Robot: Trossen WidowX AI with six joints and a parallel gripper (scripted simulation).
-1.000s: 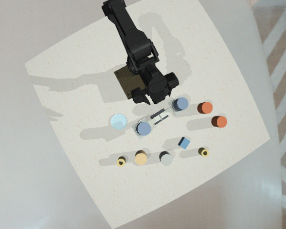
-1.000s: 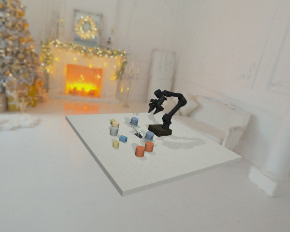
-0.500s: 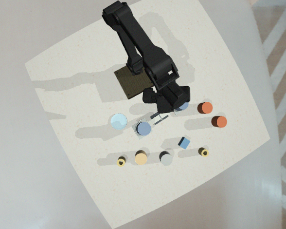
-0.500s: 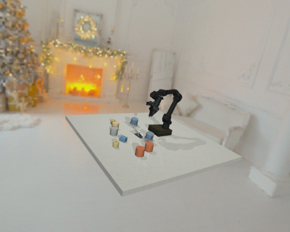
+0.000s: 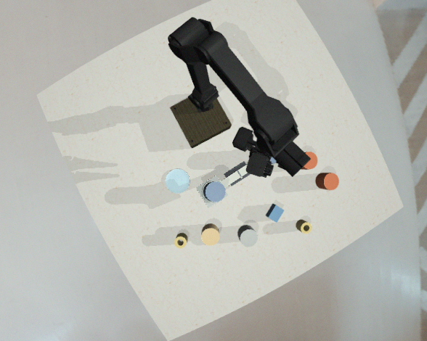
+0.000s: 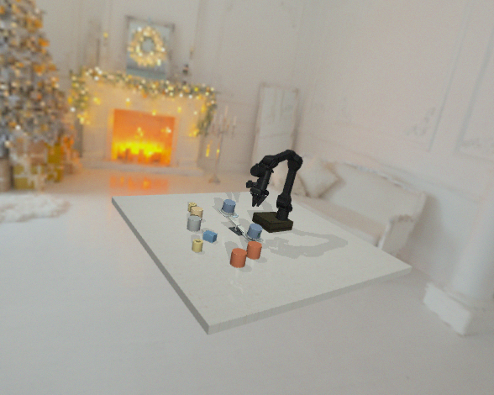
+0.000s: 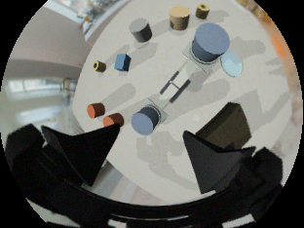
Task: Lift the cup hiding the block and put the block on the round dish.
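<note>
The pale green block is 140 mm below my gripper tip, 60 mm to the left of it and 10 mm ahead of it. The rest, counted from my gripper tip: small balance (140 mm below, 70 mm to the right, 40 mm ahead); then grey cylinder (290 mm ahead, 140 mm below, 130 mm to the right); then blue block (240 mm ahead, 160 mm below, 20 mm to the left).
</note>
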